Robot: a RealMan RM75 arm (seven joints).
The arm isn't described. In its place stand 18 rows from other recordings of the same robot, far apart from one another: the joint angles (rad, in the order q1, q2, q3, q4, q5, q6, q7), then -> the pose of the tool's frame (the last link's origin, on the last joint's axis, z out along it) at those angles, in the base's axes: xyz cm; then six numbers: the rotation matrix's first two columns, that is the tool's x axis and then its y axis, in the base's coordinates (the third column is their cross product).
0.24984, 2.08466, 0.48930, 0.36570, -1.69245, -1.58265, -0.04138 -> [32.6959 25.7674 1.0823 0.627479 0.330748 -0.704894 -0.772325 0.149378 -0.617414]
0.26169, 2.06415, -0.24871, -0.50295, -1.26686, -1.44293, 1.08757 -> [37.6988 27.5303 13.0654 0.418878 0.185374 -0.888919 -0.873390 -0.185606 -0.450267]
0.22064, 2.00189, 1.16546, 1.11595, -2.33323, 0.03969, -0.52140 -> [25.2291 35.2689 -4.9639 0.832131 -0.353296 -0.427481 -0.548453 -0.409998 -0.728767]
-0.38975, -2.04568, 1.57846, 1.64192, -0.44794, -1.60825, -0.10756 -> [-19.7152 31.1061 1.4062 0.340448 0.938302 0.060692 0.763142 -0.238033 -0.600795]
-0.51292, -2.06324, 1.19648, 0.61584, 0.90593, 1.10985, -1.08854 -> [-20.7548 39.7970 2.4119 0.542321 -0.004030 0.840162 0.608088 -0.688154 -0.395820]
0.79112, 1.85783, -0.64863, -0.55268, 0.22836, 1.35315, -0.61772 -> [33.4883 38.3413 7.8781 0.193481 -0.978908 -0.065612 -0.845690 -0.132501 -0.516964]
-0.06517, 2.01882, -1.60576, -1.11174, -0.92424, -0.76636, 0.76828 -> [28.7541 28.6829 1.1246 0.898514 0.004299 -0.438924 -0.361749 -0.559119 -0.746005]
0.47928, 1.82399, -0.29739, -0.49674, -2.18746, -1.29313, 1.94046 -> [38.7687 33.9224 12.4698 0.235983 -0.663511 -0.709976 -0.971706 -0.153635 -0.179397]
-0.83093, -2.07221, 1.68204, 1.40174, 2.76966, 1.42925, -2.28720 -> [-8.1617 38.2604 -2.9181 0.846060 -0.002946 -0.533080 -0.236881 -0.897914 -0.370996]
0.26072, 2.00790, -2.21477, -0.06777, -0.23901, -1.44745, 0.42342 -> [33.9371 19.6938 -6.8312 0.803463 -0.136805 -0.579424 -0.413334 -0.828639 -0.377507]
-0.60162, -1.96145, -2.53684, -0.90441, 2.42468, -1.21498, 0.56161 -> [-31.2596 40.0760 11.2408 0.164896 0.768092 0.618743 0.965565 0.002278 -0.260153]
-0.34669, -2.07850, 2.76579, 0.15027, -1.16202, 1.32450, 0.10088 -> [-33.3375 28.2926 -3.1085 0.857620 -0.112793 0.501763 0.469023 -0.228684 -0.853066]
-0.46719, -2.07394, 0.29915, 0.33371, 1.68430, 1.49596, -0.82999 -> [-30.3926 32.4808 2.4752 0.628156 -0.019644 0.777839 0.603738 -0.618318 -0.503174]
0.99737, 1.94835, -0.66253, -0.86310, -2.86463, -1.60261, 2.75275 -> [19.4861 43.3860 8.4053 0.288288 -0.947647 -0.137317 -0.880451 -0.205963 -0.427066]
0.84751, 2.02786, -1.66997, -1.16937, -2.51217, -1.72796, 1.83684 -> [14.1377 33.9503 -3.7608 0.753212 0.299912 0.585426 0.196630 -0.951971 0.234707]
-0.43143, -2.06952, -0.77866, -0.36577, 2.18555, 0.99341, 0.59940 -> [-29.8665 34.4789 -4.3311 0.977385 -0.087290 0.192612 0.176822 -0.162229 -0.970781]
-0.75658, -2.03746, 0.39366, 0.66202, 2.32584, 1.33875, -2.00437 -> [-25.4488 40.8707 3.8308 0.467644 0.694079 0.547325 0.867589 -0.478890 -0.133988]
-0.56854, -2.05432, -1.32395, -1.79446, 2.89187, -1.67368, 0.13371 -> [-11.4258 31.7196 0.0465 0.756569 0.594784 -0.271727 0.288271 -0.676348 -0.677830]
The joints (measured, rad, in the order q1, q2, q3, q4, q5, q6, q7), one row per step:
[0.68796 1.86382 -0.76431 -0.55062 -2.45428 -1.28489 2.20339]
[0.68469 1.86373 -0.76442 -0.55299 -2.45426 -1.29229 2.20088]
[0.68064 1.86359 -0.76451 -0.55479 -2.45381 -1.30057 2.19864]
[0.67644 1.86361 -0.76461 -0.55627 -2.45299 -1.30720 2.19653]
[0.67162 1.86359 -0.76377 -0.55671 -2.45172 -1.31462 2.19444]
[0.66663 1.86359 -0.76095 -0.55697 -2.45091 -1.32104 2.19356]
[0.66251 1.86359 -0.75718 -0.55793 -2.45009 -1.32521 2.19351]
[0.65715 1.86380 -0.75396 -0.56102 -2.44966 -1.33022 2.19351]
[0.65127 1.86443 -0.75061 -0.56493 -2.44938 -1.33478 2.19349]
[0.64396 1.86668 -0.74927 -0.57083 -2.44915 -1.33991 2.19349]
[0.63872 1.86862 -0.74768 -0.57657 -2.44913 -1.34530 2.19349]
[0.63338 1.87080 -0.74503 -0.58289 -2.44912 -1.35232 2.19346]
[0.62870 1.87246 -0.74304 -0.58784 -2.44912 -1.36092 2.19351]
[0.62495 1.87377 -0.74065 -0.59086 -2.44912 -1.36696 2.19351]
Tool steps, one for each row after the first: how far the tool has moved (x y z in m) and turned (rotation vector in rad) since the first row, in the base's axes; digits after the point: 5 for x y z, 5 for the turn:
[0.00055 -0.00155 0.00009 -0.00556 0.00170 0.00033]
[0.00134 -0.00351 0.00005 -0.01191 0.00455 -0.00073]
[0.00226 -0.00537 -0.00005 -0.01691 0.00722 -0.00215]
[0.00340 -0.00762 -0.00028 -0.02224 0.01171 -0.00511]
[0.00472 -0.00978 -0.00033 -0.02527 0.01699 -0.01004]
[0.00579 -0.01126 -0.00003 -0.02502 0.02166 -0.01455]
[0.00707 -0.01299 0.00049 -0.02491 0.02530 -0.01887]
[0.00844 -0.01477 0.00100 -0.02414 0.02861 -0.02318]
[0.00987 -0.01706 0.00092 -0.02517 0.03134 -0.02711]
[0.01060 -0.01870 0.00096 -0.02626 0.03397 -0.02919]
[0.01117 -0.02046 0.00102 -0.02775 0.03793 -0.03131]
[0.01158 -0.02236 0.00094 -0.03157 0.04256 -0.03360]
[0.01205 -0.02390 0.00081 -0.03383 0.04671 -0.03620]

